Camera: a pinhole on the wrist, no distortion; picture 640 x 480 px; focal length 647.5 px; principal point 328.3 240.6 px. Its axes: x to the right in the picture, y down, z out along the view. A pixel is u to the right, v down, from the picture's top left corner.
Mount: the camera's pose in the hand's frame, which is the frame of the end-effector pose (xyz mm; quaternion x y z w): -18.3 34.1 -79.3 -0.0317 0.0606 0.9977 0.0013
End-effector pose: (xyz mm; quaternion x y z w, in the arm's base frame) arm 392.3 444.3 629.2 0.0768 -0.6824 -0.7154 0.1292
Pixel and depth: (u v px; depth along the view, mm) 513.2 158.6 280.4
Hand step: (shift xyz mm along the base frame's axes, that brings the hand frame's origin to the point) 64.6 210.7 105.9
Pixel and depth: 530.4 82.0 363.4
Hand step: 85.0 290.0 170.4
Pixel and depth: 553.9 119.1 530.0
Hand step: 119.7 464.9 204.3
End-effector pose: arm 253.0 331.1 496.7 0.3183 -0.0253 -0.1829 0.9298
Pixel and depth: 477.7 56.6 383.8
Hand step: -106.3 19.8 347.1
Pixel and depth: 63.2 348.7 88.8
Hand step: 19.1 10.2 27.5
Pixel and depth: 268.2 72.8 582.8
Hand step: 3.4 -95.6 537.8
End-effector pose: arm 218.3 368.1 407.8 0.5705 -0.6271 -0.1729 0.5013
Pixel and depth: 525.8 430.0 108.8
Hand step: -42.4 45.8 -26.1
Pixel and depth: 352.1 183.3 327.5
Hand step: -262.3 -10.8 -46.5
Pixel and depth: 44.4 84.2 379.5
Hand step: -318.3 -166.2 59.2
